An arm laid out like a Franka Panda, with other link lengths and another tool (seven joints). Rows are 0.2 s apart.
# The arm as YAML. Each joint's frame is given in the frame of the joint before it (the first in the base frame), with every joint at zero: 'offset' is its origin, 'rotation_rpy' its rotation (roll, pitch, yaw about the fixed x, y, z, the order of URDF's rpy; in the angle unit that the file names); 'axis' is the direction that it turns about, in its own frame. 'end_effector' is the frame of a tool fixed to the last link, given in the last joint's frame.
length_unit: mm
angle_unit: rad
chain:
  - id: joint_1
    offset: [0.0, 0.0, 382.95]
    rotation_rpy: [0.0, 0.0, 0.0]
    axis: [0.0, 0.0, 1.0]
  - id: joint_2
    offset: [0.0, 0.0, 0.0]
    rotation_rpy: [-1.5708, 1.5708, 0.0]
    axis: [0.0, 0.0, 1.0]
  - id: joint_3
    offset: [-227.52, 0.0, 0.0]
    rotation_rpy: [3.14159, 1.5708, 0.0]
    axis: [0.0, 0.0, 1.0]
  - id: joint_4
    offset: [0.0, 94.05, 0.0]
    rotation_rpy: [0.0, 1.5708, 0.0]
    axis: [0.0, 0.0, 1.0]
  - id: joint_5
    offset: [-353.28, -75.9, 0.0]
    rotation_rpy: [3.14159, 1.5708, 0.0]
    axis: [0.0, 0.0, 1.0]
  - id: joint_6
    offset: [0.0, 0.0, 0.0]
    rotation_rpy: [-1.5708, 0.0, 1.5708]
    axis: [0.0, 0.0, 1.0]
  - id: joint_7
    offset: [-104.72, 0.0, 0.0]
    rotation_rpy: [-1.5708, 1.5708, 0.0]
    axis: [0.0, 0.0, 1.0]
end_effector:
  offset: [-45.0, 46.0, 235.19]
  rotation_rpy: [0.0, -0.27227, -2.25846]
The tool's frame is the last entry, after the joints.
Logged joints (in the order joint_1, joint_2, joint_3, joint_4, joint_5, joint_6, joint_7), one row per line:
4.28 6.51 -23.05 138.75 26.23 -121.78 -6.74
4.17 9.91 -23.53 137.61 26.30 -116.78 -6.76
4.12 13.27 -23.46 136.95 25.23 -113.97 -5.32
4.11 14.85 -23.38 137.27 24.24 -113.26 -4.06
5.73 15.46 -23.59 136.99 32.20 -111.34 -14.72
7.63 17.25 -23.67 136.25 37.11 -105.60 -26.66
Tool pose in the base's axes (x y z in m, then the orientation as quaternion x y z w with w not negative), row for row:
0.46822 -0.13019 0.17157 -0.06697 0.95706 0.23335 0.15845
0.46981 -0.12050 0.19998 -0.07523 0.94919 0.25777 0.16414
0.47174 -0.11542 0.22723 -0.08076 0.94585 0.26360 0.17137
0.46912 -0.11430 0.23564 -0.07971 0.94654 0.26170 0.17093
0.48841 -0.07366 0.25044 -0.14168 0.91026 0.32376 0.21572
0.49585 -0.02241 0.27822 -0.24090 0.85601 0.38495 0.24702
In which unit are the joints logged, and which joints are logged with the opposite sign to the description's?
The joints are logged in degrees. Opposite sign: joint_2, joint_4, joint_6.
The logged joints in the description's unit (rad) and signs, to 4 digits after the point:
0.0747 -0.1136 -0.4023 -2.4216 0.4578 2.1255 -0.1176
0.0728 -0.1730 -0.4107 -2.4017 0.4590 2.0382 -0.1180
0.0719 -0.2316 -0.4095 -2.3902 0.4403 1.9892 -0.0929
0.0717 -0.2592 -0.4081 -2.3958 0.4231 1.9768 -0.0709
0.1000 -0.2698 -0.4117 -2.3909 0.5620 1.9432 -0.2569
0.1332 -0.3011 -0.4131 -2.3780 0.6477 1.8431 -0.4653

